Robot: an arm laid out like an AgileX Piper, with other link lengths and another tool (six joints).
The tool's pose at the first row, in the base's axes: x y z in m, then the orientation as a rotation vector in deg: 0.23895 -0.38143 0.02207 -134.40 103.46 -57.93
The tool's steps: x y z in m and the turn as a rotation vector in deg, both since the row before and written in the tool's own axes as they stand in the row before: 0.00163 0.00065 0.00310 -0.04 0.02 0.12; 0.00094 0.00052 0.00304 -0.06 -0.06 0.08; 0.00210 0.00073 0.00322 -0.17 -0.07 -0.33; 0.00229 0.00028 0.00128 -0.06 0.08 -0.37; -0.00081 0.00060 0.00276 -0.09 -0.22 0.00; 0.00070 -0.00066 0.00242 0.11 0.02 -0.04; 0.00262 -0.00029 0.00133 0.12 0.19 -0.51; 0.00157 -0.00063 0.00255 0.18 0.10 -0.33; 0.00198 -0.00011 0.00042 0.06 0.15 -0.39; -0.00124 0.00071 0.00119 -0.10 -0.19 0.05; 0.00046 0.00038 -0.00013 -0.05 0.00 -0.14; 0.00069 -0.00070 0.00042 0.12 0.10 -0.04; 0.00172 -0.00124 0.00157 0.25 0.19 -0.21
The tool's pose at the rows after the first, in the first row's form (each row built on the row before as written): 0.24012 -0.38419 0.02015 -134.28 103.62 -57.92; 0.24128 -0.38629 0.01799 -134.23 103.73 -57.79; 0.24249 -0.38953 0.01616 -134.71 103.54 -57.62; 0.24317 -0.39208 0.01613 -135.16 103.26 -57.73; 0.24389 -0.39259 0.01333 -135.23 103.27 -57.37; 0.24573 -0.39385 0.01198 -135.21 103.13 -57.47; 0.24698 -0.39651 0.01228 -135.71 102.57 -57.86; 0.24899 -0.39857 0.01125 -135.97 102.10 -58.15; 0.24958 -0.40039 0.01192 -136.37 101.70 -58.44; 0.24937 -0.40002 0.01011 -136.39 101.78 -58.11; 0.24905 -0.40050 0.01030 -136.58 101.69 -58.09; 0.24996 -0.40099 0.01056 -136.55 101.57 -58.31; 0.25206 -0.40259 0.01062 -136.63 101.18 -58.75
